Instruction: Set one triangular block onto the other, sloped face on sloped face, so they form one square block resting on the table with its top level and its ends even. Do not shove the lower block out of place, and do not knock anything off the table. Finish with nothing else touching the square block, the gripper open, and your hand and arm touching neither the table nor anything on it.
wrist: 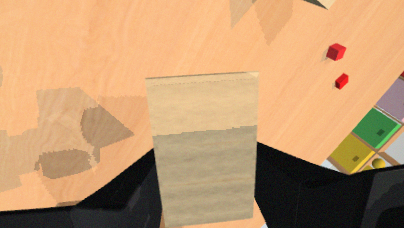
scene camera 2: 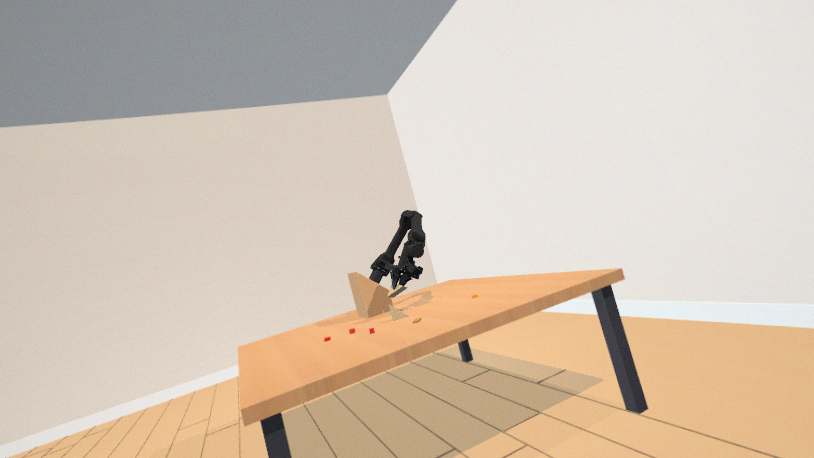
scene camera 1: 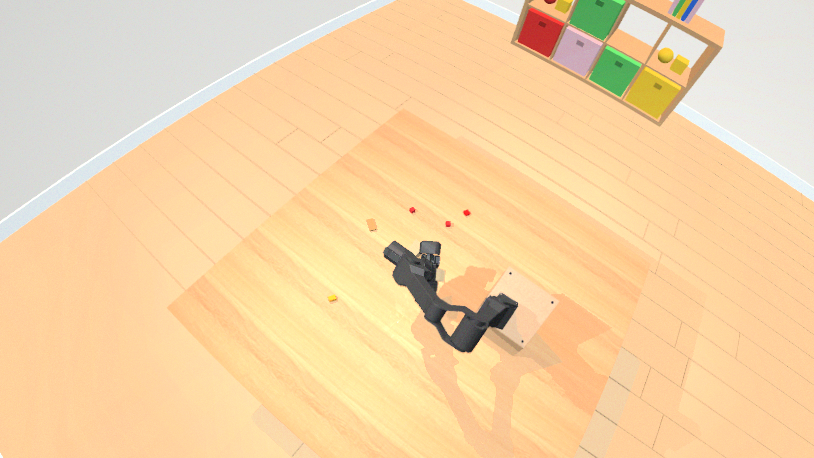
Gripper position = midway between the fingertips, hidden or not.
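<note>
My gripper [scene camera 2: 396, 290] is visible; the wrist view also shows the gripper [wrist: 201, 150].
</note>
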